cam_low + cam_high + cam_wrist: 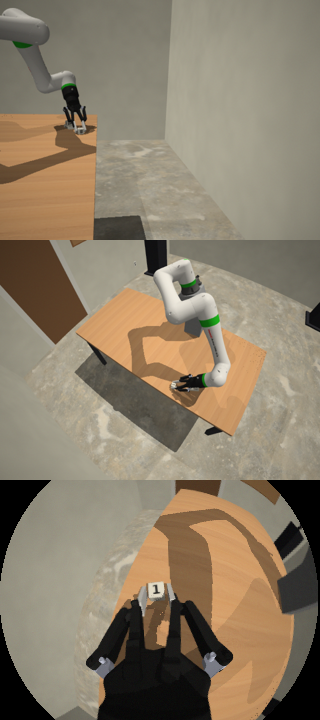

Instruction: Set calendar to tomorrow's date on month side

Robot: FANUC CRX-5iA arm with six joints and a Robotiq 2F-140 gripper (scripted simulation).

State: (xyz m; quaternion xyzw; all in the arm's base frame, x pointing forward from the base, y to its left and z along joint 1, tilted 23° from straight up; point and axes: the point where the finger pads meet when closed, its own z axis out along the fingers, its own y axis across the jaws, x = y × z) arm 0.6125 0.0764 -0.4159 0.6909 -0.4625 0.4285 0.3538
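The white date cube is 1 cm ahead of my hand, 2 cm to the right of it and 2 cm below it. From my hand the other things lie so: calendar tray (6 cm behind, 13 cm to the left, 3 cm below).
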